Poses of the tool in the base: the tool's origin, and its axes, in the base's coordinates. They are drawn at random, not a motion.
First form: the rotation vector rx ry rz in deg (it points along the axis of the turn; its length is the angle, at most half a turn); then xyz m.
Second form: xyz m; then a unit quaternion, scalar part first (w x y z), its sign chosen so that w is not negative. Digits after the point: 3 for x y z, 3 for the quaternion.
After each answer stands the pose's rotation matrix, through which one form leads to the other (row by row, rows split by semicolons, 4 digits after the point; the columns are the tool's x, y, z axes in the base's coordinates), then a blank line. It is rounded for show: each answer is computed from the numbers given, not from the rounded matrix.
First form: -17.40 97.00 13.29 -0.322 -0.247 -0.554
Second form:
-0.322 -0.247 -0.554 0.647 -0.133 0.744 0.102
-0.1284 -0.3305 0.9350; -0.0668 0.9436 0.3244; -0.9895 -0.0209 -0.1432

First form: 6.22 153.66 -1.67 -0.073 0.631 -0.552
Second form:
-0.073 0.631 -0.552 0.227 0.039 0.973 -0.011
-0.8941 0.0815 0.4404; 0.0719 0.9967 -0.0384; -0.4420 -0.0027 -0.8970

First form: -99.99 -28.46 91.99 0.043 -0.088 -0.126
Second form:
0.043 -0.088 -0.126 0.352 -0.674 -0.192 0.620
0.1567 -0.1775 -0.9716; 0.6952 -0.6789 0.2362; -0.7016 -0.7124 0.0170

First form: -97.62 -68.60 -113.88 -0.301 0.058 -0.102
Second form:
-0.301 0.058 -0.102 0.131 -0.587 -0.412 -0.684
-0.2771 0.6633 0.6952; 0.3044 -0.6256 0.7183; 0.9113 0.4107 -0.0286

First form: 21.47 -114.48 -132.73 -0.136 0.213 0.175
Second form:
-0.136 0.213 0.175 0.030 0.122 -0.648 -0.751
-0.9687 -0.1128 -0.2212; -0.2022 -0.1584 0.9664; -0.1440 0.9809 0.1307

